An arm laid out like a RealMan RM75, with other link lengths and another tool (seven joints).
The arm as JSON. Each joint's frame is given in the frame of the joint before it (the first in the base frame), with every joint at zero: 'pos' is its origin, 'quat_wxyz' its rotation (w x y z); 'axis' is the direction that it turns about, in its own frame. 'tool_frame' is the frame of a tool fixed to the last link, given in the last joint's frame.
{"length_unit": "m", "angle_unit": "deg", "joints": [
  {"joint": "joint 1", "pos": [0.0, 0.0, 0.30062], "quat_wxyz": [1.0, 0.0, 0.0, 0.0], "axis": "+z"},
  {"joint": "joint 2", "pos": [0.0, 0.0, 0.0], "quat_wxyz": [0.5, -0.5, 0.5, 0.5], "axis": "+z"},
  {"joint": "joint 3", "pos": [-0.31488, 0.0, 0.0], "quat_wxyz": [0.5, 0.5, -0.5, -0.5], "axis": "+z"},
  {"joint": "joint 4", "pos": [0.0, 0.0, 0.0], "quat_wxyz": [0.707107, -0.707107, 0.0, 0.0], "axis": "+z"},
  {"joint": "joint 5", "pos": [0.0, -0.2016, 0.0], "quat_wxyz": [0.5, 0.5, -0.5, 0.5], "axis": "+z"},
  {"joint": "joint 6", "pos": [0.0, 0.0, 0.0], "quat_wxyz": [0.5, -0.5, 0.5, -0.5], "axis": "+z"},
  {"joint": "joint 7", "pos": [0.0, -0.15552, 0.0], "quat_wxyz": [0.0, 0.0, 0.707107, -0.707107], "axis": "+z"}
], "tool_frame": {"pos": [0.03, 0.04, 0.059], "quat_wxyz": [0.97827, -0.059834, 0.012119, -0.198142]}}
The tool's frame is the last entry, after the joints.
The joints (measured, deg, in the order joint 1, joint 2, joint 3, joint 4, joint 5, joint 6, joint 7), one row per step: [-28.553, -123.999, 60.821, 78.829, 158.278, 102.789, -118.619]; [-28.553, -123.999, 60.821, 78.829, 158.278, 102.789, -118.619]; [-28.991, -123.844, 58.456, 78.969, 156.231, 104.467, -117.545]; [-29.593, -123.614, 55.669, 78.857, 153.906, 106.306, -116.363]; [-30.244, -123.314, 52.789, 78.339, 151.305, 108.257, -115.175]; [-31.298, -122.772, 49.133, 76.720, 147.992, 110.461, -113.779]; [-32.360, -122.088, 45.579, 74.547, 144.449, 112.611, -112.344]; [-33.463, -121.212, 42.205, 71.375, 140.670, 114.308, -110.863]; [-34.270, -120.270, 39.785, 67.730, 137.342, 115.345, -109.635]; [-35.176, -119.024, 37.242, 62.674, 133.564, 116.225, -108.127]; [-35.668, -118.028, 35.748, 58.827, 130.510, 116.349, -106.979]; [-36.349, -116.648, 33.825, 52.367, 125.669, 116.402, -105.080]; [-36.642, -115.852, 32.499, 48.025, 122.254, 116.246, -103.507]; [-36.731, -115.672, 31.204, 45.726, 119.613, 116.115, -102.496]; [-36.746, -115.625, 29.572, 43.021, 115.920, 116.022, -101.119]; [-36.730, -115.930, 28.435, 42.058, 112.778, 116.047, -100.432]
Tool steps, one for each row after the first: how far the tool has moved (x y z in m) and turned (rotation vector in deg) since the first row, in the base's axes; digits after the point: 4 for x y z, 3 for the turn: [0.0000, 0.0000, 0.0000, 0.000, 0.000, 0.000]; [0.0058, -0.0001, 0.0004, -0.133, -2.856, -0.112]; [0.0125, 0.0003, 0.0010, -0.227, -6.177, -0.293]; [0.0198, 0.0003, 0.0010, -0.509, -9.898, -0.482]; [0.0292, 0.0010, 0.0003, -0.974, -14.852, -0.623]; [0.0395, 0.0020, -0.0004, -1.552, -20.175, -0.993]; [0.0505, 0.0040, -0.0015, -2.087, -25.936, -1.465]; [0.0590, 0.0052, -0.0031, -2.646, -31.041, -1.639]; [0.0687, 0.0068, -0.0048, -3.228, -37.137, -1.681]; [0.0760, 0.0095, -0.0051, -3.118, -41.640, -1.925]; [0.0887, 0.0127, -0.0063, -2.905, -48.984, -2.181]; [0.0977, 0.0157, -0.0061, -2.110, -54.163, -2.585]; [0.1057, 0.0191, -0.0048, -0.769, -58.071, -3.246]; [0.1168, 0.0236, -0.0021, 1.279, -63.303, -4.393]; [0.1271, 0.0279, 0.0017, 3.161, -67.141, -5.791]
